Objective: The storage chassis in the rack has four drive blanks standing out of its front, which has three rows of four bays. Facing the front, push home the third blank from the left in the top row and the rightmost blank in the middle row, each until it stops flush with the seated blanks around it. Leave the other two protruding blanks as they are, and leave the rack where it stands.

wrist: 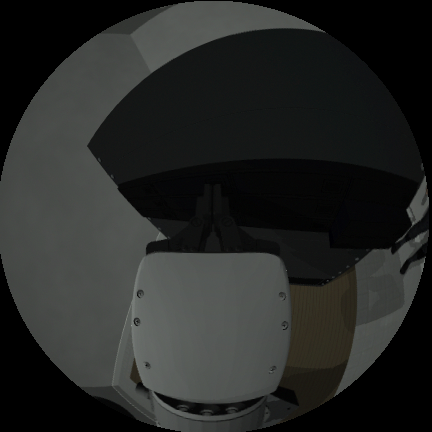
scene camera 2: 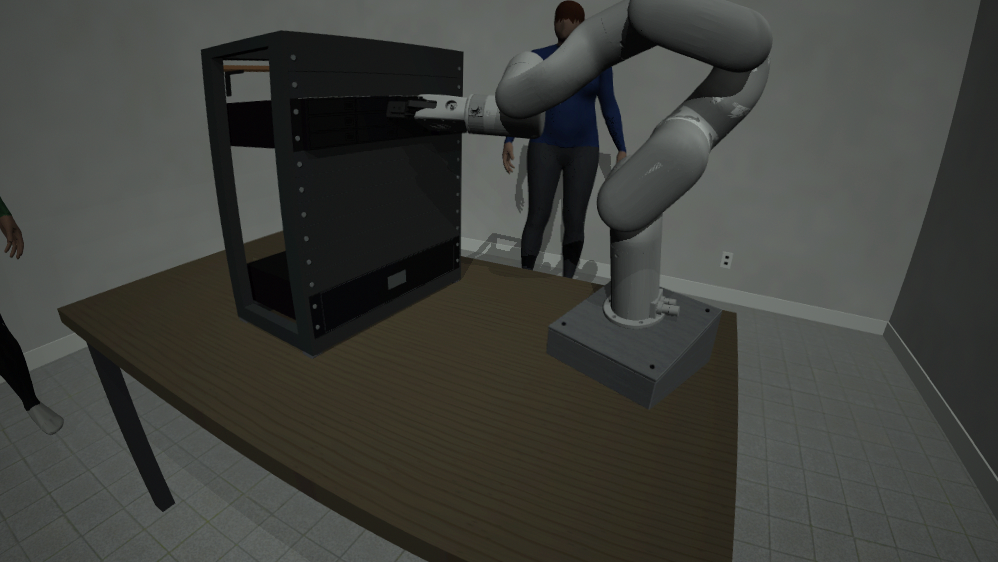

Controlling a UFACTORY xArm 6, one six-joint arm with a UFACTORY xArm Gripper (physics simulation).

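Where they show: gripper, fingertip midpoint: (wrist: 212, 193) (scene camera 2: 388, 110); arm's base, link origin: (scene camera 2: 634, 310).
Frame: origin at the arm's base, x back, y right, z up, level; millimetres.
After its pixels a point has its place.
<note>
The dark storage chassis (scene camera 2: 324, 125) @(x -482, y -336, z 344 mm) (wrist: 280, 195) @(x -487, y -107, z 361 mm) sits high in the rack (scene camera 2: 288, 209) @(x -512, y -404, z 203 mm) (wrist: 240, 95) @(x -501, y -128, z 450 mm). My gripper (scene camera 2: 396, 108) @(x -484, y -176, z 365 mm) (wrist: 212, 193) @(x -484, y -176, z 365 mm) is shut and empty, its fingers pointing at the chassis front. In the wrist view its tips overlap the upper part of the front, left of its middle; contact cannot be told. A dark block (wrist: 367, 222) @(x -467, y -15, z 358 mm) stands out at the lower right of the chassis front in the wrist view. Bay outlines are faint. The front is too dark to tell how far each named blank stands out, and my fingers and wrist hide part of it.
The rack stands upright on the wooden table (scene camera 2: 453, 390) @(x -216, y -314, z -96 mm) (wrist: 320, 320) @(x -374, y 124, z -96 mm). Lower in it is a dark unit with a light label (scene camera 2: 396, 279) @(x -498, y -154, z -7 mm). My arm's grey base block (scene camera 2: 600, 359) @(x -14, y -141, z -48 mm) stands at the table's right end. A person in blue (scene camera 2: 588, 115) stands behind the table, another person at far left.
</note>
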